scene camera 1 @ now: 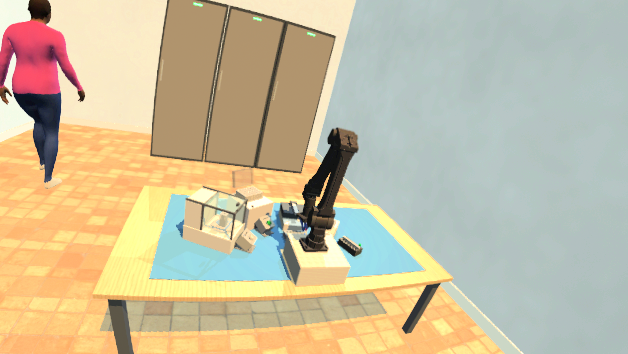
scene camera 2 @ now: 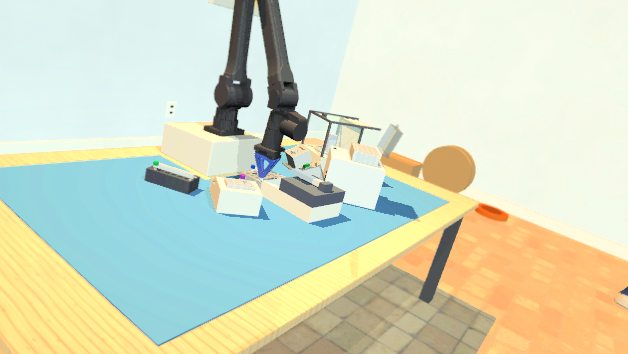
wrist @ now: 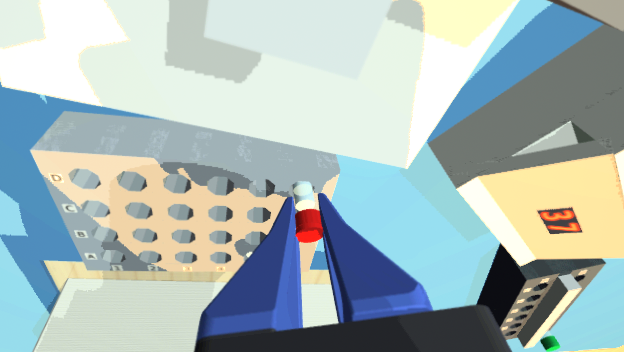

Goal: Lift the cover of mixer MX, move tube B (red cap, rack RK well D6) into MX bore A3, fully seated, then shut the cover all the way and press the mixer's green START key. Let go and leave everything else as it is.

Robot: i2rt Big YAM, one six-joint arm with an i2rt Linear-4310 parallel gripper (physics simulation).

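Places are measured from the arm's base along level axes (x ahead, y left, z up), in centimetres.
Pixels of known places: gripper, fingertip midpoint: (scene camera 1: 304, 230) (scene camera 2: 261, 177) (wrist: 306, 204); arm's base, link origin: (scene camera 1: 313, 246) (scene camera 2: 224, 132).
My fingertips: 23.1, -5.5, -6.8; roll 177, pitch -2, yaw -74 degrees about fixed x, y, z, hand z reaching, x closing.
For each thing: its top centre in the pictures, then the offset to it from my fingertips, as dx, dy, dz. "pt": a spot on its surface instead.
- Tube B, top centre: (wrist: 308, 232) +0.1, +0.1, +1.7
- rack RK, top centre: (wrist: 201, 225) (scene camera 2: 264, 174) (scene camera 1: 297, 234) -2.8, +4.9, -0.8
- tall white box, top centre: (scene camera 2: 347, 144) (scene camera 1: 257, 196) +12.5, +25.8, +13.2
- clear cover, top centre: (scene camera 2: 395, 123) (scene camera 1: 244, 168) +23.9, +32.9, +23.8
- grey-topped device, top centre: (scene camera 2: 307, 173) (scene camera 1: 295, 207) +14.0, +1.9, +6.4
- white block with a 37 display, top centre: (scene camera 2: 237, 178) (scene camera 1: 328, 222) +4.1, -16.2, +3.2
- black rack, top centre: (wrist: 548, 322) (scene camera 2: 174, 168) (scene camera 1: 351, 241) -12.3, -23.5, +1.0
- green-capped tube, top centre: (wrist: 553, 348) (scene camera 2: 156, 161) -16.3, -26.6, +1.8
- glass-sided case, surface spot: (scene camera 1: 192, 220) pt -5.3, +58.7, +7.4
Tube B (wrist: 309, 225) has a red cap and a clear body. It stands in well D6, the end of row D, of rack RK (wrist: 150, 137). My gripper (scene camera 1: 304, 224) (scene camera 2: 262, 176) (wrist: 306, 204) has its blue fingers on both sides of the tube just below and at the cap, shut on it. A tall white box (scene camera 1: 258, 207) (scene camera 2: 355, 182) carries a block of bores, with a clear cover (scene camera 1: 243, 178) (scene camera 2: 391, 140) standing raised behind it; I cannot read a label that names it MX. A small console with a green key (scene camera 1: 268, 223) (scene camera 2: 306, 165) is beside it.
A grey-topped device (scene camera 2: 310, 192) stands beside the rack. A white block with a "37" display (scene camera 2: 239, 202) (wrist: 510, 220) is at its other side. A black rack (scene camera 1: 350, 245) (scene camera 2: 171, 180) holds a green-capped tube (scene camera 2: 156, 163) (wrist: 550, 343). A glass-sided case (scene camera 1: 192, 220) stands farther off.
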